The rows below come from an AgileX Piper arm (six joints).
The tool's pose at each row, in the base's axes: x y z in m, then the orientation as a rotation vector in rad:
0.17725 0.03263 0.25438 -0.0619 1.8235 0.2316
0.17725 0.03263 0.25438 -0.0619 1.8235 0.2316
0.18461 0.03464 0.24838 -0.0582 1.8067 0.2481
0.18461 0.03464 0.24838 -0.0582 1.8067 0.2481
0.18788 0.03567 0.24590 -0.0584 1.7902 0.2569
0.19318 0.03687 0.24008 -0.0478 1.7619 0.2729
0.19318 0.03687 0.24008 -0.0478 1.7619 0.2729
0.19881 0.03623 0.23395 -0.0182 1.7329 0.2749
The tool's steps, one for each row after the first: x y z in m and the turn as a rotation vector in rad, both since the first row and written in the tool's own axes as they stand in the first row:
0.00000 0.00000 0.00000 0.0000 0.0000 0.0000
0.00399 0.00001 0.00885 -0.0106 -0.0164 0.0099
0.00399 0.00001 0.00885 -0.0106 -0.0164 0.0099
0.00559 0.00017 0.01276 -0.0179 -0.0324 0.0132
0.00988 -0.00025 0.01946 -0.0255 -0.0608 0.0268
0.00988 -0.00025 0.01946 -0.0255 -0.0608 0.0268
0.01424 -0.00257 0.02619 -0.0133 -0.0923 0.0461

